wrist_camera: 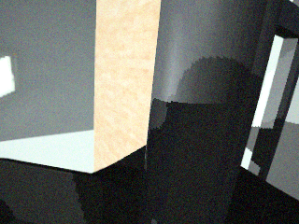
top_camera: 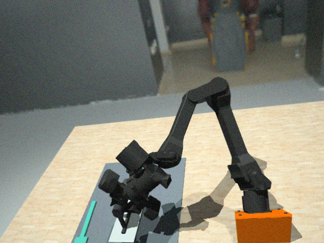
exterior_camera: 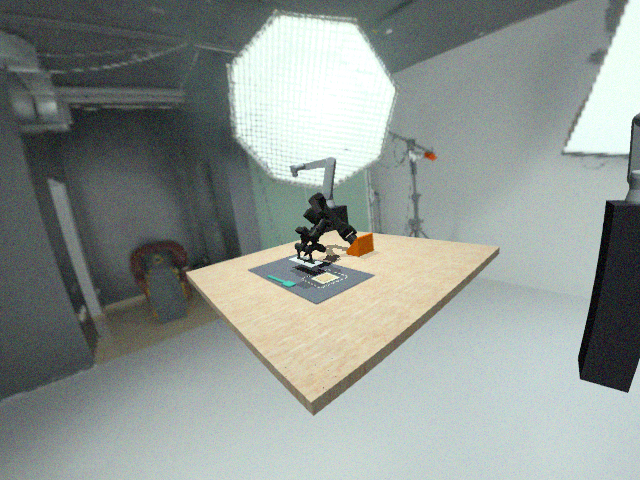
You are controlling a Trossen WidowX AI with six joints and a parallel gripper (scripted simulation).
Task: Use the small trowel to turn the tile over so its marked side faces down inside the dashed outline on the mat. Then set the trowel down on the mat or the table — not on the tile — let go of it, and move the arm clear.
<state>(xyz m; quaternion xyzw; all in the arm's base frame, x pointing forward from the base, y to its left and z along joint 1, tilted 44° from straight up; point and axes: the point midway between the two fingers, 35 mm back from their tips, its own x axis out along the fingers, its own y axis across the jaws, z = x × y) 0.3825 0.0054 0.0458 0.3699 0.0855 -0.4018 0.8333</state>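
My gripper tip is now 10 mm to the left of the grey mat and 120 mm above it. Round my gripper tip: teal strip 140 mm ahead, 10 mm to the right, 100 mm below; cream tile 150 mm to the left, 100 mm below.
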